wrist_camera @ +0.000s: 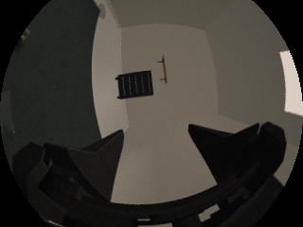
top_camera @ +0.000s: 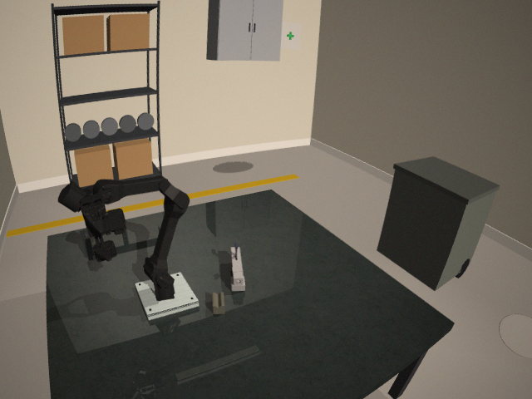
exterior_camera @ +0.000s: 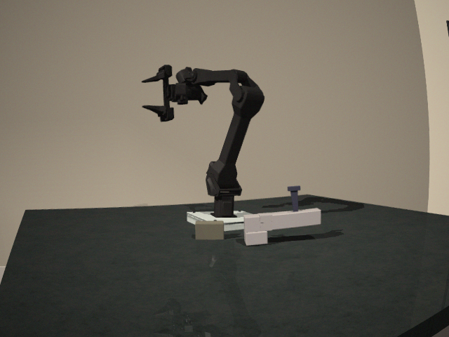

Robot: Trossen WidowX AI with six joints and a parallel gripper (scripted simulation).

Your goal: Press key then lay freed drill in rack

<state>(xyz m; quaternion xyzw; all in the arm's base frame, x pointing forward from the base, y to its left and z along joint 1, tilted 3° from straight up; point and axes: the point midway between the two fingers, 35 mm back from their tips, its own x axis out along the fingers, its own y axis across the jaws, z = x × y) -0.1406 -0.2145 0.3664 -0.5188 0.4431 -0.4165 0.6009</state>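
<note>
The dark blue key lies 43 cm ahead of my gripper tip, 31 cm to the left of it and 30 cm below it. The rest, counted from my gripper tip: rack: 31 cm ahead, 14 cm to the left, 38 cm below; then drill: 42 cm ahead, 27 cm to the left, 35 cm below; then housing: 42 cm ahead, 28 cm to the left, 35 cm below.
</note>
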